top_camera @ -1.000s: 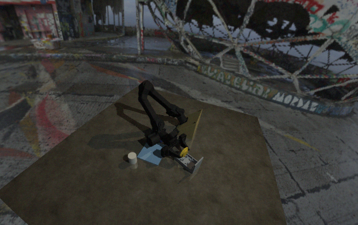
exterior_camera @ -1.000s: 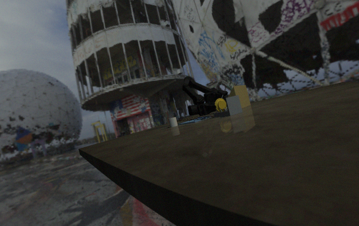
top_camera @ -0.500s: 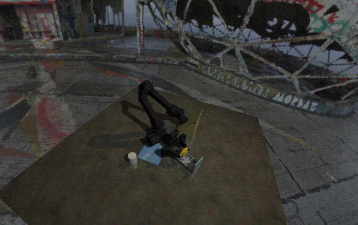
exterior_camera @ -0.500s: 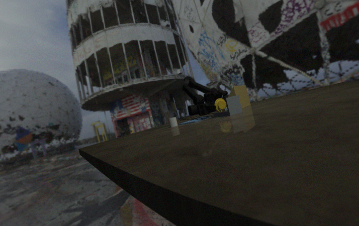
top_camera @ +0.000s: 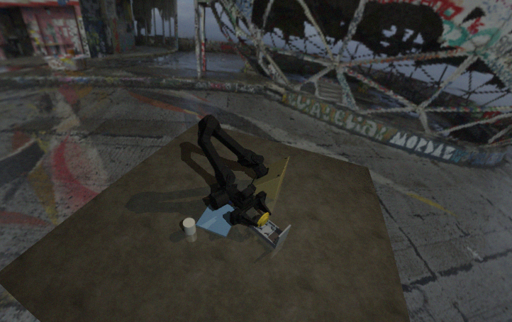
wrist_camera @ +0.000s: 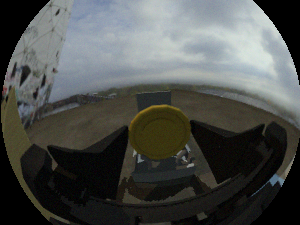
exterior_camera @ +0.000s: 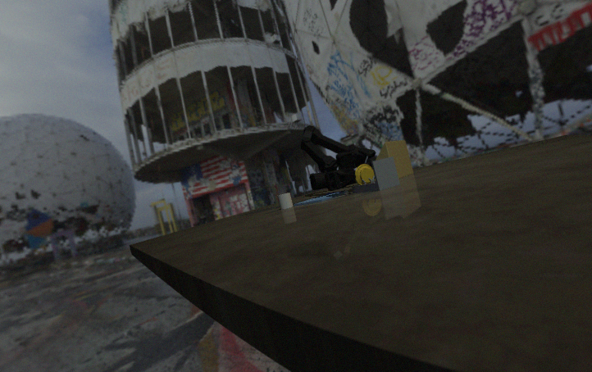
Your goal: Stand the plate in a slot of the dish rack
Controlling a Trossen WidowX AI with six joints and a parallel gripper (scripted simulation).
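Right now the yellow plate is 1 cm to the right of my gripper tip and 1 cm below it. From my gripper tip the other things lie so: blue spoon 20 cm to the right, 10 cm behind, 5 cm below; then light blue mat 18 cm to the right, 5 cm below; then grey dish rack 3 cm below, 2 cm to the left, 1 cm ahead.
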